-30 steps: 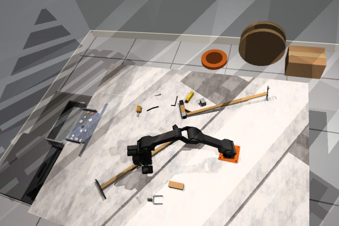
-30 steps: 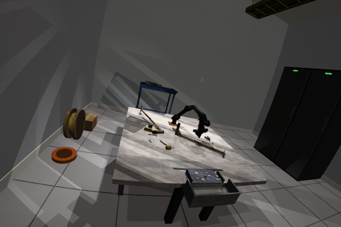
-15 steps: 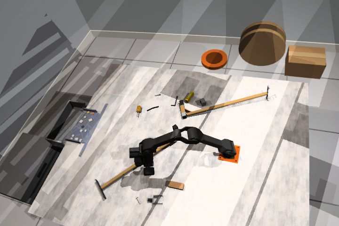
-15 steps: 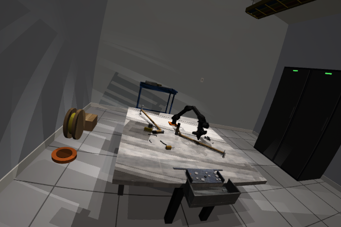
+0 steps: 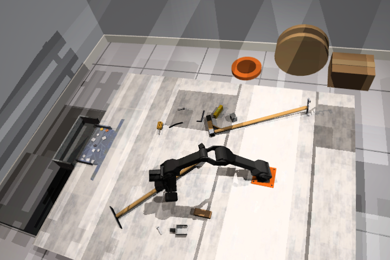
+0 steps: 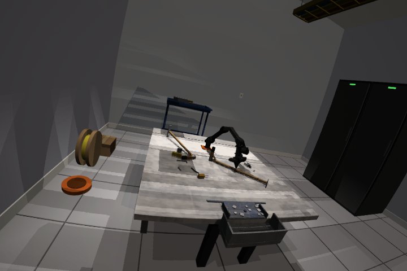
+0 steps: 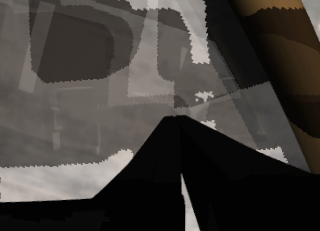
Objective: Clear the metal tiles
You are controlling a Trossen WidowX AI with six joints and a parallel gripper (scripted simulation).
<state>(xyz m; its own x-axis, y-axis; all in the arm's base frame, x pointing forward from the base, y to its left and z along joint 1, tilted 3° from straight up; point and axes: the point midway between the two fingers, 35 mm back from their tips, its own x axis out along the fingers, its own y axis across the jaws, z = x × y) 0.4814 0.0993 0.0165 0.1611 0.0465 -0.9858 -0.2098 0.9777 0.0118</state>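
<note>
My gripper tip is now 50 mm below the long scraper, 50 mm short of it and 20 mm to the left of it. Also, from my gripper tip: wooden block: 190 mm behind, 120 mm to the left; then yellow-handled tool: 420 mm to the right, 150 mm ahead; then small grey device: 210 mm to the left, 70 mm behind, 10 mm below.
</note>
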